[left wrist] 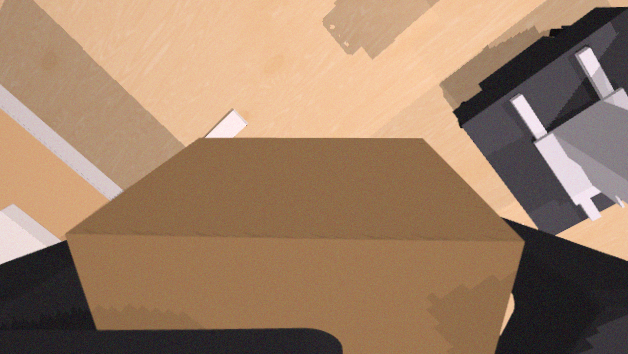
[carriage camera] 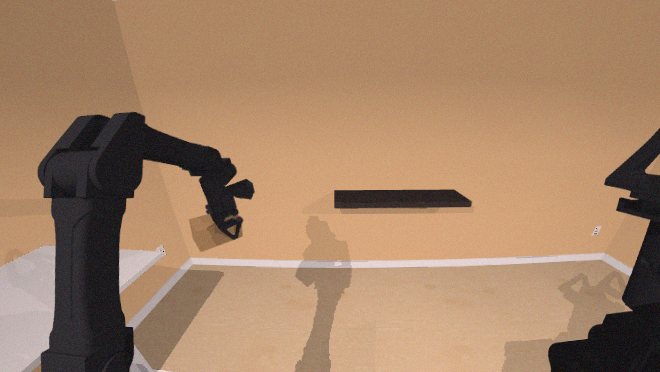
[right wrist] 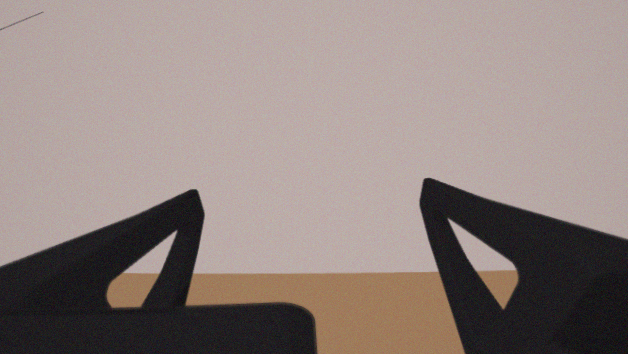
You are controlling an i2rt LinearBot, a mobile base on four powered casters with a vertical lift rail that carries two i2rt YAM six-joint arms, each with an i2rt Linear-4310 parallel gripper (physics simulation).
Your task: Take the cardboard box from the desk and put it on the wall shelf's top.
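Frame: origin at the left arm's base, x ahead, y left, z up, level; millimetres.
Seen in the pictures: left gripper, between the fingertips: [left wrist: 307,201] [carriage camera: 230,232]; right gripper, between the fingertips: [right wrist: 311,196].
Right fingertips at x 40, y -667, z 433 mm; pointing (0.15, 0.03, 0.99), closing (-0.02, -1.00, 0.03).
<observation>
A point is followed by its place in that frame.
The brown cardboard box [carriage camera: 201,236] @[x 327, y 34, z 110 mm] [left wrist: 310,190] @[x 438, y -13, z 101 mm] is held in the air, tilted, by my left gripper [carriage camera: 220,233] @[x 422, y 10, z 60 mm] [left wrist: 307,201] @[x 422, y 10, z 60 mm]. The gripper is shut on it, with a black finger at each side in the left wrist view; part of the box is hidden behind the gripper. The wall shelf [carriage camera: 400,199] @[x 1317, y -867, z -245 mm] is a dark flat board on the far wall, right of and apart from the box in the carriage view. The white desk [carriage camera: 25,320] @[x 233, y 734, z -195 mm] is at the lower left, partly behind the left arm. My right gripper [right wrist: 311,196] @[x 40, y -667, z 433 mm] is open and empty, fingertips wide apart, pointing up at the ceiling.
A white foot [left wrist: 227,125] shows beyond the box in the left wrist view. The dark mobile base [left wrist: 505,160] @[x -179, y -124, z -846 mm] is at its right. A white skirting board [carriage camera: 400,261] @[x 1512, y -1031, z -1064 mm] runs below the shelf. A wall outlet [carriage camera: 596,231] @[x 1503, y -3187, z -753 mm] is at the right.
</observation>
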